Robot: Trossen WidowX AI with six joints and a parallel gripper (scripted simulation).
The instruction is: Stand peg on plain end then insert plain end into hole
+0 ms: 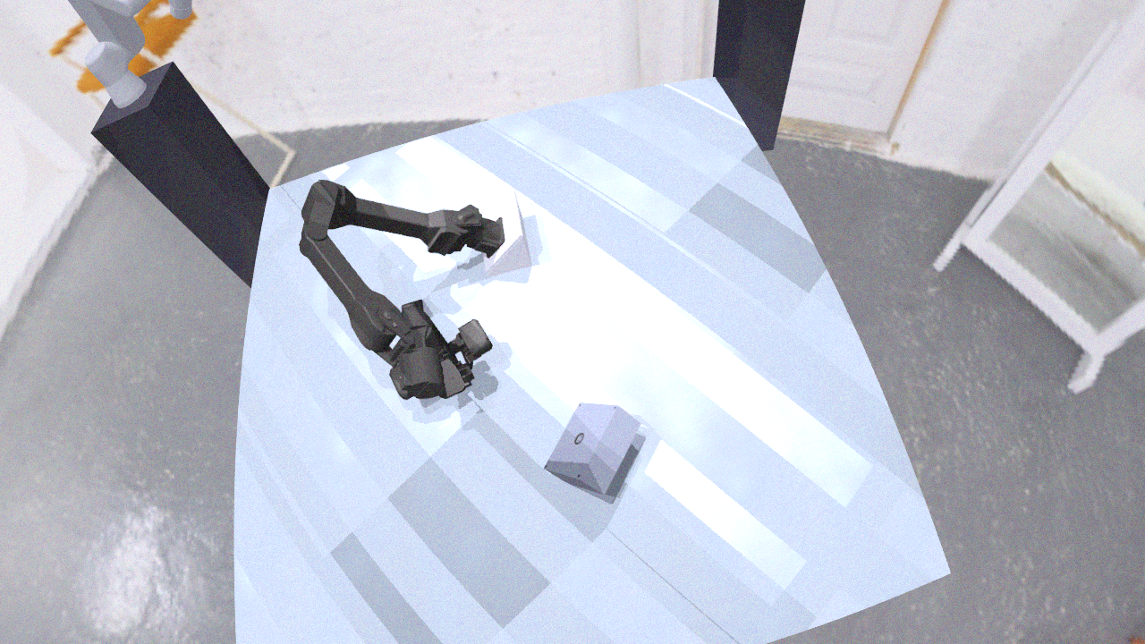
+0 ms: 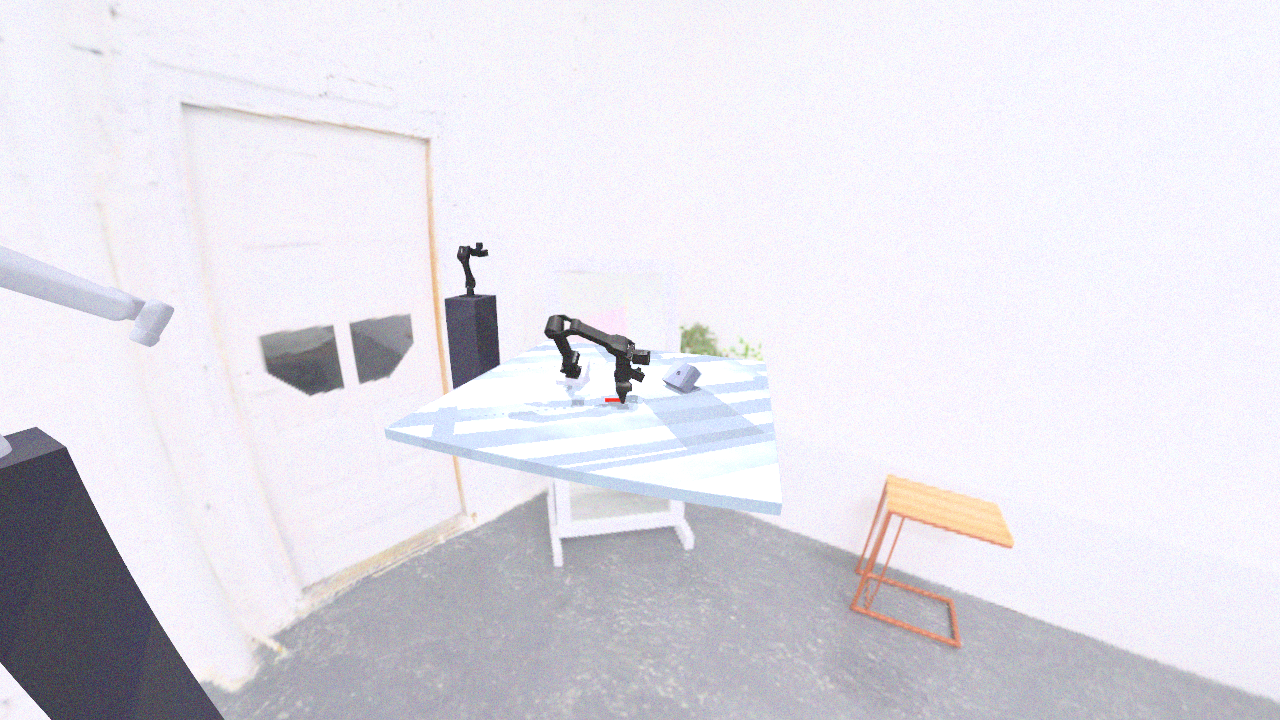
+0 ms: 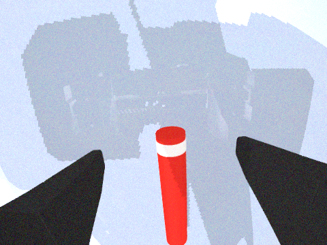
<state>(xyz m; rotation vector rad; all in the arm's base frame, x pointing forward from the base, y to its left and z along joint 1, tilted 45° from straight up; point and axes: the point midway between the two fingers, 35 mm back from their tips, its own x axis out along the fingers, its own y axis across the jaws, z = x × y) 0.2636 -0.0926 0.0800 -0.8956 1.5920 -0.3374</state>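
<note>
Now: the red peg 10 mm behind my gripper tip. The rest, counted from my gripper tip: grey sloped panel (200 mm ahead, 230 mm to the left, 50 mm above).
</note>
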